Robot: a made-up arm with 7 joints. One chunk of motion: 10 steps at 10 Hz.
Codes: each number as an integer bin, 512 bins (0 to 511) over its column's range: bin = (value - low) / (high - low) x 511, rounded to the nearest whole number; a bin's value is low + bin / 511 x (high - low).
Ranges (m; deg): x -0.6..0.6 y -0.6..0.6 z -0.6..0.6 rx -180..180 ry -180..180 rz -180..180
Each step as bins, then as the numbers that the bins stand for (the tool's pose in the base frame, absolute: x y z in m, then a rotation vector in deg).
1 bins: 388 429 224 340 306 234
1 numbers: 0.3112 0.4074 -0.0740 59.53 35.58 -15.15
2 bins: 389 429 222 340 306 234
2 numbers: 0.3135 0.4074 -0.0787 59.53 35.58 -15.15
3 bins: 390 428 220 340 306 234
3 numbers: 0.3159 0.4051 -0.0834 59.53 35.58 -15.15
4 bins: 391 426 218 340 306 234
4 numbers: 0.3182 0.4004 -0.0881 59.53 35.58 -15.15
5 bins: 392 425 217 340 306 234
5 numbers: 0.3205 0.3980 -0.0904 59.53 35.58 -15.15
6 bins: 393 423 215 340 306 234
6 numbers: 0.3229 0.3933 -0.0951 59.53 35.58 -15.15
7 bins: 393 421 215 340 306 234
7 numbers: 0.3229 0.3886 -0.0951 59.53 35.58 -15.15
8 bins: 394 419 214 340 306 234
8 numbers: 0.3252 0.3840 -0.0975 59.53 35.58 -15.15
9 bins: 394 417 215 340 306 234
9 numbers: 0.3252 0.3793 -0.0951 59.53 35.58 -15.15
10 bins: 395 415 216 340 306 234
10 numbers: 0.3276 0.3746 -0.0928 59.53 35.58 -15.15
